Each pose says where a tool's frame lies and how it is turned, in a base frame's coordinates. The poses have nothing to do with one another.
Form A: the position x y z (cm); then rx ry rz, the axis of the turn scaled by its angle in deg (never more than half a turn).
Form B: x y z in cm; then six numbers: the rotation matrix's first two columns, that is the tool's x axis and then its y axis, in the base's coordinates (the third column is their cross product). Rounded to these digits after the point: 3 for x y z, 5 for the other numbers.
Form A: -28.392 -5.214 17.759 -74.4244 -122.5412 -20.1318
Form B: -28.392 -5.214 17.759 -0.33679 0.71035 0.61804 0.87075 0.48473 -0.08264
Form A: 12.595 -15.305 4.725 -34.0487 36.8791 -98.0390
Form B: 12.595 -15.305 4.725 -0.21586 -0.97484 0.05556 0.69654 -0.19361 -0.69090
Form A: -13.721 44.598 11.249 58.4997 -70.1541 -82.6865
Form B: -13.721 44.598 11.249 -0.19882 -0.97989 -0.01677 0.14307 -0.04595 0.98864
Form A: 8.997 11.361 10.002 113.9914 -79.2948 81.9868
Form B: 8.997 11.361 10.002 0.02594 -0.51340 0.85776 -0.84015 -0.47619 -0.25961
